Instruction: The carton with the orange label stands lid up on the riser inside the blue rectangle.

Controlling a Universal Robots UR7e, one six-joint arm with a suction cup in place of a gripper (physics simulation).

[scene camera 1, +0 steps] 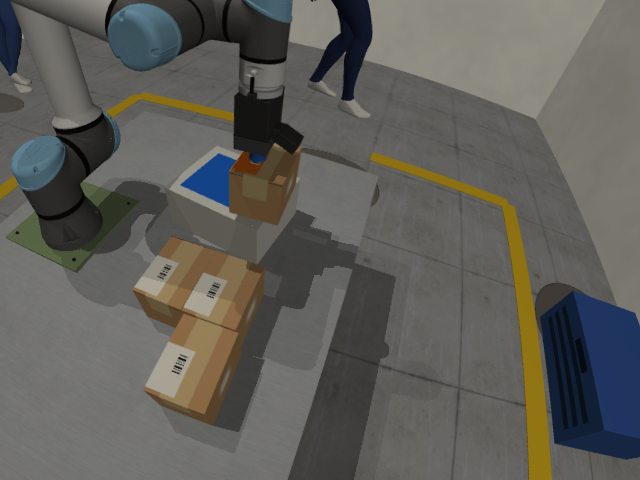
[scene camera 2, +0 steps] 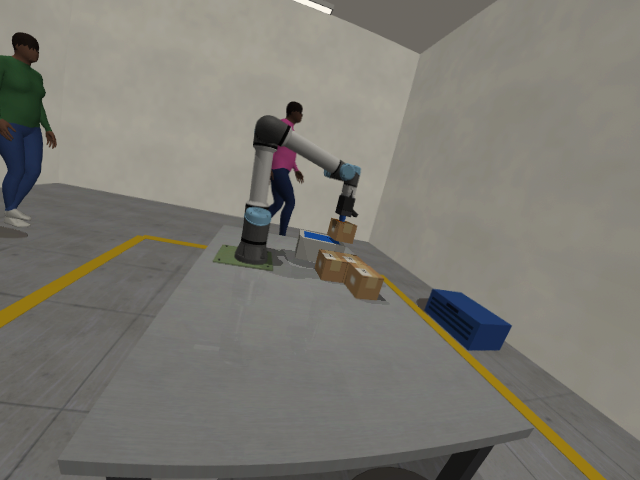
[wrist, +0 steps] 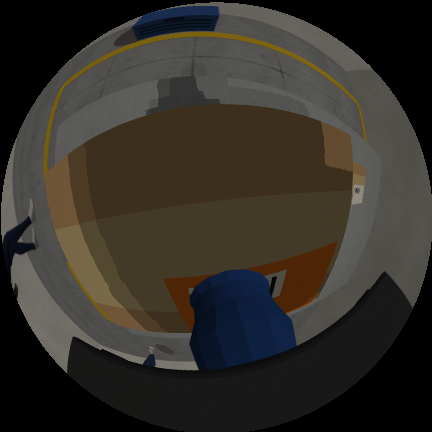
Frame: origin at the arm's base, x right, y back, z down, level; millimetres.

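Seen in the pictures: hand, tool point: (scene camera 1: 256, 162) (wrist: 226, 281); arm's base, link origin: (scene camera 1: 73, 227) (scene camera 2: 251, 258).
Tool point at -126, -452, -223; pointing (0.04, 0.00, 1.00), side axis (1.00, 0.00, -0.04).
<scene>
Offsets run from my tool point to a thing's top centre, as dx, dy, dz.
The carton with the orange label @[-7, -19, -16] (scene camera 1: 255, 188) (scene camera 2: 342, 230) (wrist: 215, 200) hangs from my suction gripper (scene camera 1: 256, 157) (scene camera 2: 342, 218) (wrist: 240, 300). The blue cup is on the orange label, on the carton's upward face, toward one side. The carton looks slightly tilted in scene camera 2. It hangs above the pale riser @[-50, +71, +109] (scene camera 1: 206, 219) (scene camera 2: 306, 250), toward its right side in scene camera 1, and hides part of its top. The blue rectangle @[-50, +71, +109] (scene camera 1: 206, 178) (scene camera 2: 316, 237) on the riser shows to the left of the carton. The exact gap beneath the carton is hard to tell.
Three cartons with white labels stand before the riser: one @[+205, +89, +126] (scene camera 1: 175, 258) at left, one @[+212, -14, +126] (scene camera 1: 224, 286) beside it, one @[+357, -14, +126] (scene camera 1: 193, 366) (scene camera 2: 364, 281) nearer. A blue cabinet (scene camera 1: 604, 361) (scene camera 2: 465, 320) (wrist: 175, 22) is on the floor. A person (scene camera 2: 284, 180) stands behind the arm.
</scene>
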